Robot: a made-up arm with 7 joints.
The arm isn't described. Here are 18 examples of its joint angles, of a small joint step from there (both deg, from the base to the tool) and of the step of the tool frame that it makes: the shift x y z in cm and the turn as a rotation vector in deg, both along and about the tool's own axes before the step.
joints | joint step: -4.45 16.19 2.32 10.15 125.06 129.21 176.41 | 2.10 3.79 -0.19 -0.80 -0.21 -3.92 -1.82
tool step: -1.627 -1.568 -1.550 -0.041 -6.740 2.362
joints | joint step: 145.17 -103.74 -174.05 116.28 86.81 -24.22 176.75 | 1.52 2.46 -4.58 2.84 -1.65 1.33 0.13
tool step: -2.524 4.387 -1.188 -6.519 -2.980 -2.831
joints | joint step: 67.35 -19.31 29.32 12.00 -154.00 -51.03 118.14 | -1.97 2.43 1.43 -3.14 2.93 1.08 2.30
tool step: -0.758 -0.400 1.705 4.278 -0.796 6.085
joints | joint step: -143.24 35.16 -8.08 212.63 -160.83 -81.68 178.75 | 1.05 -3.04 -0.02 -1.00 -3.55 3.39 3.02
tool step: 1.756 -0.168 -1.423 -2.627 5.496 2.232
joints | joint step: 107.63 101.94 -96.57 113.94 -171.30 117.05 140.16 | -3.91 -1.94 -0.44 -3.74 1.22 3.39 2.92
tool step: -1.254 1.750 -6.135 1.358 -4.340 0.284
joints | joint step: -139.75 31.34 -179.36 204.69 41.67 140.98 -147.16 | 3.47 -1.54 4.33 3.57 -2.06 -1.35 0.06
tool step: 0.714 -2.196 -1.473 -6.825 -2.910 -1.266
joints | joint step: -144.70 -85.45 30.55 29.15 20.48 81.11 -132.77 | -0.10 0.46 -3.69 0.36 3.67 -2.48 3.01
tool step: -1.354 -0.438 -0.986 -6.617 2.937 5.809
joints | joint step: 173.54 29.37 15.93 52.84 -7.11 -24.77 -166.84 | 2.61 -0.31 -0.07 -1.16 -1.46 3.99 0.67
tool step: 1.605 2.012 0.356 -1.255 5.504 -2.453
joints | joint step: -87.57 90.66 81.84 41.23 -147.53 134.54 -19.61 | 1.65 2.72 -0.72 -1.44 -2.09 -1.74 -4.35
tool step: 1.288 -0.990 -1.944 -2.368 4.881 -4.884
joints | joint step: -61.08 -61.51 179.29 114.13 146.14 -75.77 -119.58 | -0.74 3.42 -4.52 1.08 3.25 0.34 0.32
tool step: 2.822 3.315 -1.316 1.501 0.517 7.031
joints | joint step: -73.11 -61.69 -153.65 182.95 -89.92 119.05 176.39 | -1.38 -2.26 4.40 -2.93 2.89 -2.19 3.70
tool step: -1.301 4.020 1.679 -3.832 0.067 -3.164
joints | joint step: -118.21 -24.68 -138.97 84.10 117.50 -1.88 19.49 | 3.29 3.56 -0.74 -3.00 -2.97 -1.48 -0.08
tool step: -1.889 2.318 -0.894 -1.338 0.805 -6.684
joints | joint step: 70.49 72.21 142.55 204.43 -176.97 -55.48 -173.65 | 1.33 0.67 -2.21 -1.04 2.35 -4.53 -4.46
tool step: -0.891 1.046 0.087 -0.658 -5.761 -3.841
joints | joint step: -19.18 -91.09 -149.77 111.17 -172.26 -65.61 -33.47 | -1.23 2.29 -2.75 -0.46 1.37 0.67 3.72
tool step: 0.612 -1.034 -2.178 2.169 -2.379 5.885
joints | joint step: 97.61 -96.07 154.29 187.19 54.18 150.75 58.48 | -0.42 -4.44 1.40 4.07 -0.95 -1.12 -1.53
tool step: 1.293 -0.931 1.832 -0.067 0.178 -2.479
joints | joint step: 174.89 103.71 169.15 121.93 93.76 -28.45 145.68 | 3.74 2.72 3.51 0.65 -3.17 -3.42 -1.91
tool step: -3.383 0.358 -0.284 0.600 -3.621 0.830
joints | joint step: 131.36 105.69 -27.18 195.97 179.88 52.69 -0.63 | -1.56 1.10 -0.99 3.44 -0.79 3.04 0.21
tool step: -1.285 -0.703 0.241 -0.861 -4.812 -1.213
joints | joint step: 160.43 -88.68 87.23 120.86 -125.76 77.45 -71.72 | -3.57 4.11 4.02 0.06 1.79 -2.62 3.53
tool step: 4.733 0.840 -1.243 -2.690 9.029 3.073
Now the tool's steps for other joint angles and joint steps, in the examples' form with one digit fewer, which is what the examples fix.
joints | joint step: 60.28 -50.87 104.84 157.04 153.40 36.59 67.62 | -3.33 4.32 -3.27 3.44 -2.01 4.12 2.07
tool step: -5.63 -3.41 -1.49 -2.03 -2.74 -6.26
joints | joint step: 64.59 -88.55 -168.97 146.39 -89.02 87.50 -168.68 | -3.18 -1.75 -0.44 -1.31 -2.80 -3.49 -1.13
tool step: 0.18 1.93 3.49 0.97 -0.58 -3.67
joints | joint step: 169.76 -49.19 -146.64 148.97 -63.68 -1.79 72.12 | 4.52 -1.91 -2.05 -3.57 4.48 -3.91 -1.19
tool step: -5.97 -1.66 0.67 4.41 -5.78 3.42
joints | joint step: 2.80 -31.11 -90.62 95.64 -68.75 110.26 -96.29 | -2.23 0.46 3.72 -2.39 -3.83 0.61 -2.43
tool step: 0.57 -0.63 -1.10 -0.11 -4.59 -2.64
